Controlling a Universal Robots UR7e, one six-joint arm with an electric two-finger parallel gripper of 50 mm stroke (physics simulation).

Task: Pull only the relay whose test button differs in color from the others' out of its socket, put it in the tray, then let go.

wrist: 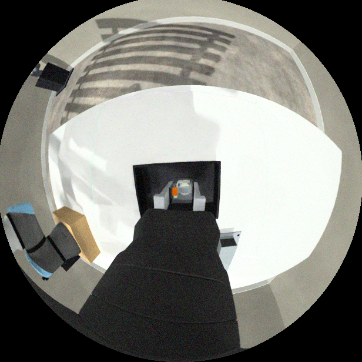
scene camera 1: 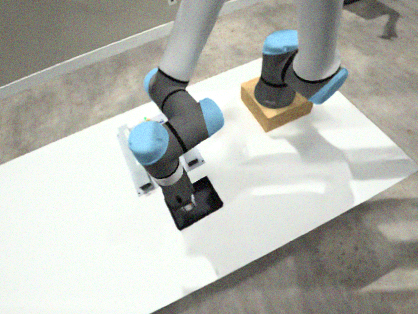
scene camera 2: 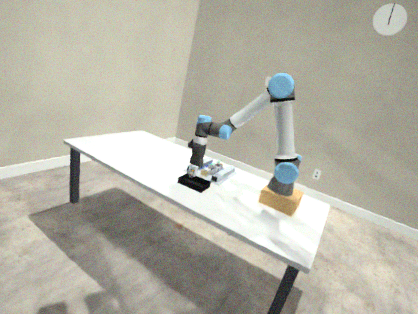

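Pixels of known places: gripper, fingertip midpoint: (scene camera 1: 189,205) (scene camera 2: 191,175); arm's base, origin of the base link: (scene camera 1: 274,93) (scene camera 2: 279,189).
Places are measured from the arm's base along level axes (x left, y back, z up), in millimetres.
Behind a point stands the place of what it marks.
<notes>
My gripper (scene camera 1: 187,204) @(x 267, y -445, z -26 mm) (scene camera 2: 192,172) @(x 267, y -445, z -26 mm) (wrist: 182,188) points down and is shut on the relay with the orange test button. This relay (wrist: 184,187) has a clear housing, and its orange button shows at its left side in the wrist view. The black tray (scene camera 1: 212,196) @(x 248, y -365, z -84 mm) (scene camera 2: 194,183) @(x 225, y -443, z -88 mm) (wrist: 151,175) lies on the table under the gripper. The relay is within the tray's outline in the wrist view and low at the tray; whether it touches the tray floor is hidden. The socket panel (scene camera 1: 131,162) (scene camera 2: 226,173) (wrist: 228,257) stands beside the tray, its sockets mostly hidden by my arm in scene camera 1.
The panel's light grey ducts stand close behind the tray, and my arm passes over them. The wooden block (scene camera 1: 285,119) @(x 91, y 3, z -54 mm) (scene camera 2: 280,201) @(x 90, y 43, z -28 mm) (wrist: 85,236) under the robot's base stands farther along the table. The tray's walls rise around the gripper's fingers in the wrist view.
</notes>
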